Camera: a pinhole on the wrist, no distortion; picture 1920 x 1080 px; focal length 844.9 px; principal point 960.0 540.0 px. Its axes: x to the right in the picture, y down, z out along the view. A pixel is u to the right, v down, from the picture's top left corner.
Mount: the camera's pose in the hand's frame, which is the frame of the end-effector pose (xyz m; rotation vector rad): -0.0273 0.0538 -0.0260 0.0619 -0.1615 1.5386
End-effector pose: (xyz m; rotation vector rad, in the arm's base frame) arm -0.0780 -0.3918 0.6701 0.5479 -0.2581 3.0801
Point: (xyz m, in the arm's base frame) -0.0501 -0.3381 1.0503
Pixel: 722.0 196.1
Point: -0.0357 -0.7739 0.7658
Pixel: outside the picture
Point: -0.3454 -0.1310 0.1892
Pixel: behind the camera
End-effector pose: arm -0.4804 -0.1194 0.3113 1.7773 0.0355 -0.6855
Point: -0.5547 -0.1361 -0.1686
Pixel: outside the picture
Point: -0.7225 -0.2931 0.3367
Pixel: 888.4 856.5
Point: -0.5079 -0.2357 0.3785
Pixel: 1311.8 423.0
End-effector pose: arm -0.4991 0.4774 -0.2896 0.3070 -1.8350 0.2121
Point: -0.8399 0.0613 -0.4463
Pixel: 548.9 462.2
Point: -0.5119 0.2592 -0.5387
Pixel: outside the picture
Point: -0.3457 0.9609 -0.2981
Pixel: behind the camera
